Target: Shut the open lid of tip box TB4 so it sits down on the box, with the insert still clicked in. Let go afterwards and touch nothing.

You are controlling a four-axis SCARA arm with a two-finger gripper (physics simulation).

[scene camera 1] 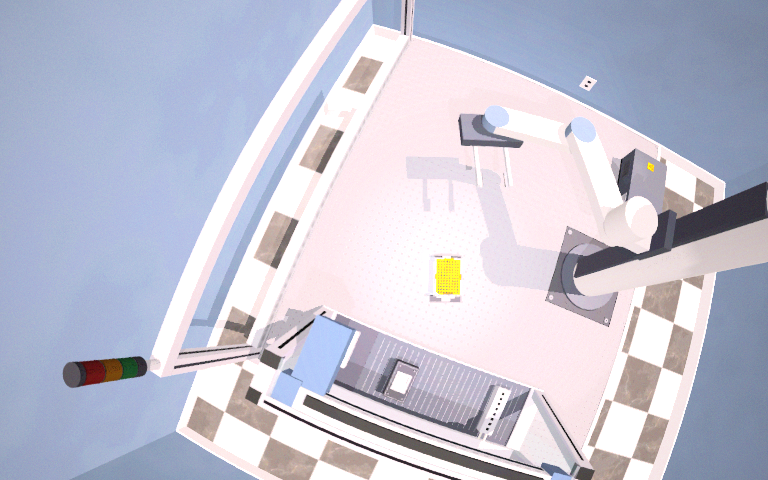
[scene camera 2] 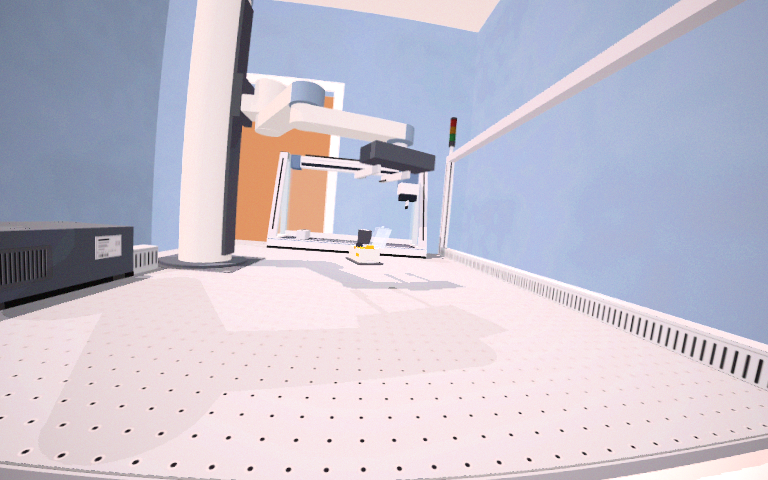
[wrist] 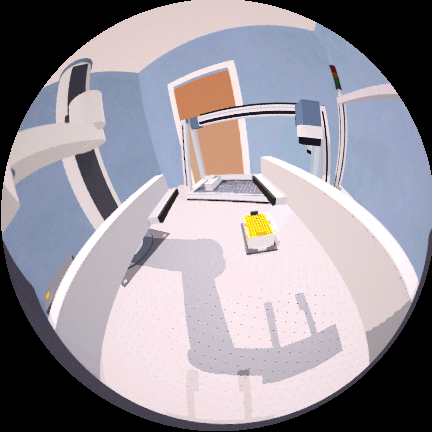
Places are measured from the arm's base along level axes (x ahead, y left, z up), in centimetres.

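Pixels of known places: gripper, fingertip midpoint: point(scene camera 1: 494, 186) point(scene camera 2: 369, 177) point(wrist: 212, 174); arm's base at its link origin: point(scene camera 1: 587, 277) point(scene camera 2: 205, 264).
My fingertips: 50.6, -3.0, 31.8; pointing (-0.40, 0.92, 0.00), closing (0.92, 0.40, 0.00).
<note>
For each thing: its top centre in the pictures, then the offset to it from my fingertips, as dx, dy, dz. "pt": a spot on its surface instead.
- Tip box TB4 at its top centre: point(scene camera 1: 448, 276) point(wrist: 257, 221) point(scene camera 2: 364, 246) +1.2, +24.1, -23.9
- clear lid at a spot on its surface: point(wrist: 281, 218) pt +8.9, +23.4, -21.2
- dark grey cabinet at a spot on its surface: point(scene camera 2: 62, 263) pt -54.1, -37.9, -25.1
Tip box TB4 point(scene camera 2: 369, 256) point(wrist: 261, 241) is a small white box on a dark base plate; its label is not readable. A yellow insert full of holes point(scene camera 1: 448, 276) point(scene camera 2: 362, 247) point(wrist: 258, 224) sits in its top; whether it is clicked in cannot be told. The clear lid point(scene camera 2: 381, 234) point(wrist: 281, 218) stands open, tilted up and outward along one long side, the left side in scene camera 1. My gripper point(scene camera 1: 494, 185) point(scene camera 2: 370, 178) point(wrist: 212, 174) is shut to its narrow stand, its long fingers still apart with nothing between them. It hangs high above the table, well away from box and lid.
A framed gantry machine with a slatted deck point(scene camera 1: 370, 367) point(wrist: 235, 187) stands beyond the box. A dark upright piece point(scene camera 2: 364, 236) point(wrist: 254, 213) shows behind the box. The arm's column point(scene camera 2: 208, 135) and a dark grey cabinet point(scene camera 1: 642, 180) point(scene camera 2: 62, 263) stand on the cabinet side of the table.
</note>
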